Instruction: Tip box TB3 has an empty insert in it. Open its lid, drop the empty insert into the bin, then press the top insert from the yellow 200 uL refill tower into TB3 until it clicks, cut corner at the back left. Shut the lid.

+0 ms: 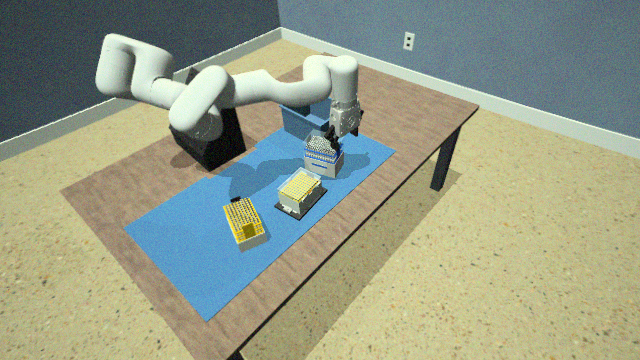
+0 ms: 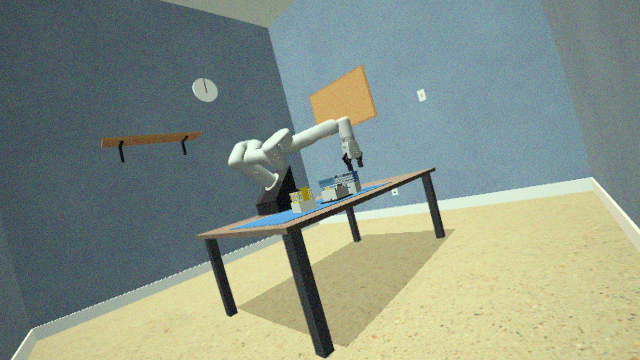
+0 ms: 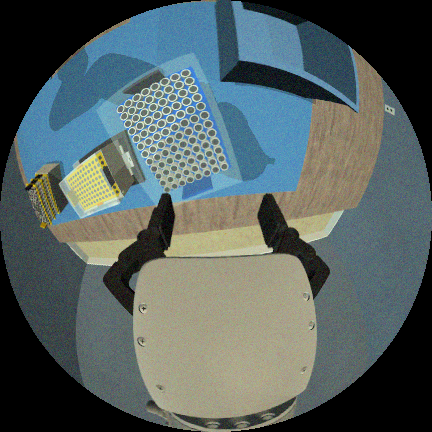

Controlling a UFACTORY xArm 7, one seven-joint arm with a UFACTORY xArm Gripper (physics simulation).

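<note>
Tip box TB3, as far as I can tell, is the grey box (image 1: 300, 189) (image 2: 334, 193) (image 3: 93, 182) with a yellow perforated insert and a clear lid that looks shut, on a dark base plate (image 1: 299, 217). The yellow refill tower (image 1: 244, 220) (image 2: 303, 201) (image 3: 44, 198) stands to its left, a stack of yellow inserts on a grey base. The blue bin (image 1: 300, 123) (image 3: 228, 45) stands at the back. My gripper (image 1: 343, 136) (image 2: 355, 166) (image 3: 217, 203) is open and empty, high above the table near the blue-and-white tower. Small markings are too blurred to read.
A tower of blue and white inserts (image 1: 322, 155) (image 3: 172, 130) with a clear cover stands between the tip box and the bin, close below my gripper. The items stand on or by a blue mat (image 1: 190, 260) on the wooden table (image 1: 425, 105) (image 3: 340, 150).
</note>
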